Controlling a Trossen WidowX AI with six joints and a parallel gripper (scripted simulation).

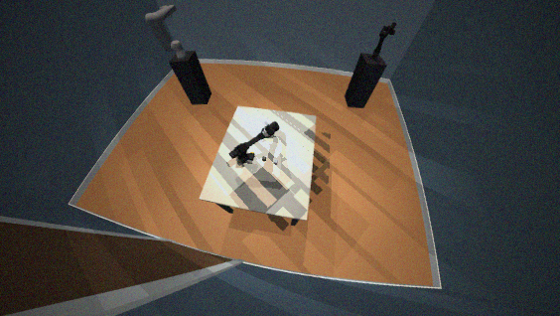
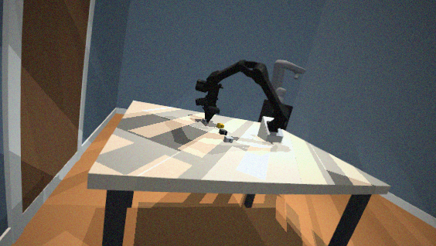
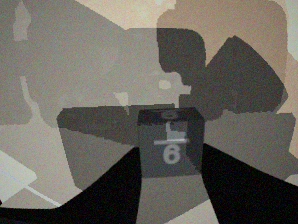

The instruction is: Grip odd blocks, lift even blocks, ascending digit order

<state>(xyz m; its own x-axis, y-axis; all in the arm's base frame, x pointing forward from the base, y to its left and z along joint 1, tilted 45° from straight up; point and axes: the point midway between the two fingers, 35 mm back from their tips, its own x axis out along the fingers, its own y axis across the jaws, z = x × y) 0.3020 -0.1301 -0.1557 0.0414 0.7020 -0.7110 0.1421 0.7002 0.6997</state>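
Now: gripper tip 1 cm short of the grey block. The rest, counted from my gripper tip: yellow block (6 cm behind, 6 cm to the left); black block (2 cm behind, 17 cm to the left); pale block (1 cm ahead, 28 cm to the left).
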